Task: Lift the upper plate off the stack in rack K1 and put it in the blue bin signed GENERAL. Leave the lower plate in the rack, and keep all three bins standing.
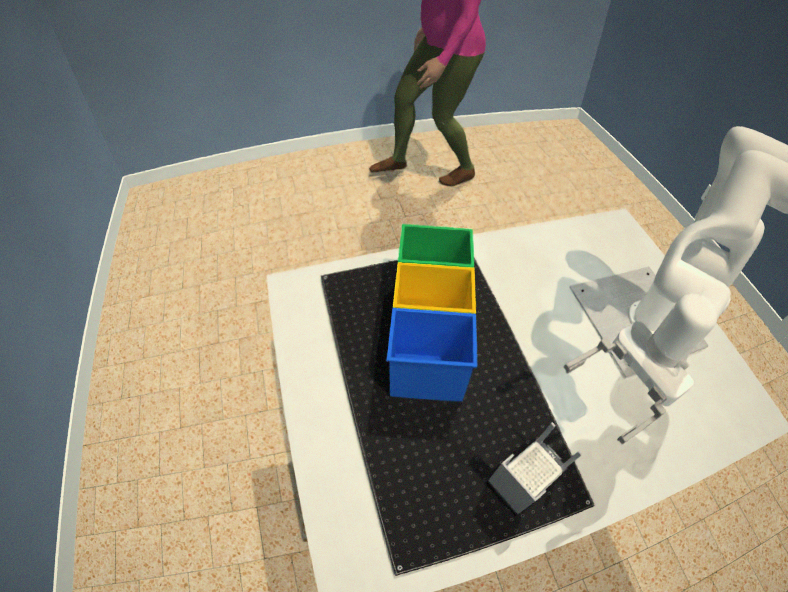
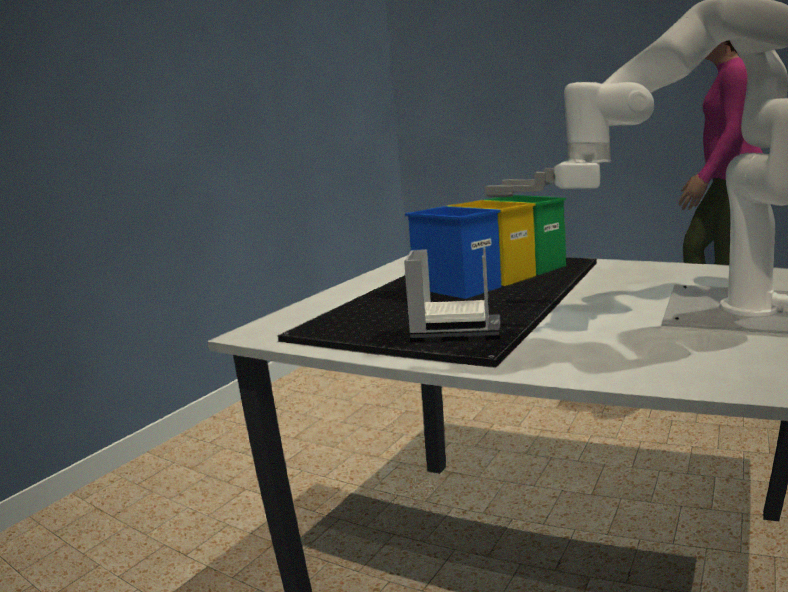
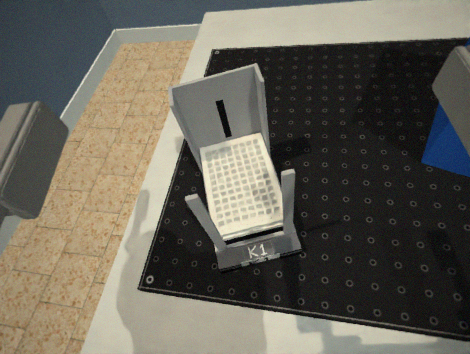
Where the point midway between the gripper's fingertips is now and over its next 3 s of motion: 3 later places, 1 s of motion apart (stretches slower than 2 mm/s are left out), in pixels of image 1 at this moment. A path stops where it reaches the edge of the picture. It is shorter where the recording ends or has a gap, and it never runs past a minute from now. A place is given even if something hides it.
My gripper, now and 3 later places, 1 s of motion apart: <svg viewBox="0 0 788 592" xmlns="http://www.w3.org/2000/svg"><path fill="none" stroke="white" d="M592 403L595 406L540 391L500 409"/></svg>
